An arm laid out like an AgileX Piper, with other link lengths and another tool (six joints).
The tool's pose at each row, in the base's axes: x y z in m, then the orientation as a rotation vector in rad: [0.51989 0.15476 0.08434 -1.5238 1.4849 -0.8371]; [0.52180 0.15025 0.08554 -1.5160 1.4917 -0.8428]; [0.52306 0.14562 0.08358 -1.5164 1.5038 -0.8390]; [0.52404 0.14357 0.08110 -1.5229 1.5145 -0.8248]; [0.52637 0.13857 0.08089 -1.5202 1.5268 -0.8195]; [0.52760 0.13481 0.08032 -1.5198 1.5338 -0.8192]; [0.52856 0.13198 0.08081 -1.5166 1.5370 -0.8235]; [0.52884 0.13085 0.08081 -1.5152 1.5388 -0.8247]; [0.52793 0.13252 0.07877 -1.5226 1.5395 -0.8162]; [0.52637 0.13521 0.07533 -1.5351 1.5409 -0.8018]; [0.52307 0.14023 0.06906 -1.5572 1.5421 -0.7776]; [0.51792 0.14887 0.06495 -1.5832 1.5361 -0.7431]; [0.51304 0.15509 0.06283 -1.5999 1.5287 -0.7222]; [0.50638 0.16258 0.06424 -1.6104 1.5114 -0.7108]
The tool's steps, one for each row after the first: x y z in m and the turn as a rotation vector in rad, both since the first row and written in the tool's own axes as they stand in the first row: [0.00453 -0.00211 0.00069 0.0029 0.0076 0.0047]; [0.00939 -0.00110 0.00217 -0.0053 0.0126 0.0100]; [0.01172 0.00060 0.00390 -0.0197 0.0103 0.0152]; [0.01689 -0.00045 0.00552 -0.0265 0.0144 0.0230]; [0.02077 -0.00064 0.00646 -0.0303 0.0186 0.0256]; [0.02362 -0.00162 0.00680 -0.0287 0.0232 0.0268]; [0.02476 -0.00179 0.00692 -0.0285 0.0250 0.0278]; [0.02321 0.00051 0.00718 -0.0361 0.0202 0.0268]; [0.02071 0.00440 0.00757 -0.0492 0.0123 0.0253]; [0.01600 0.01169 0.00789 -0.0712 -0.0015 0.0217]; [0.00736 0.01801 0.00601 -0.0953 -0.0258 0.0174]; [0.00098 0.02232 0.00325 -0.1086 -0.0426 0.0129]; [-0.00711 0.02431 -0.00250 -0.1095 -0.0600 0.0054]
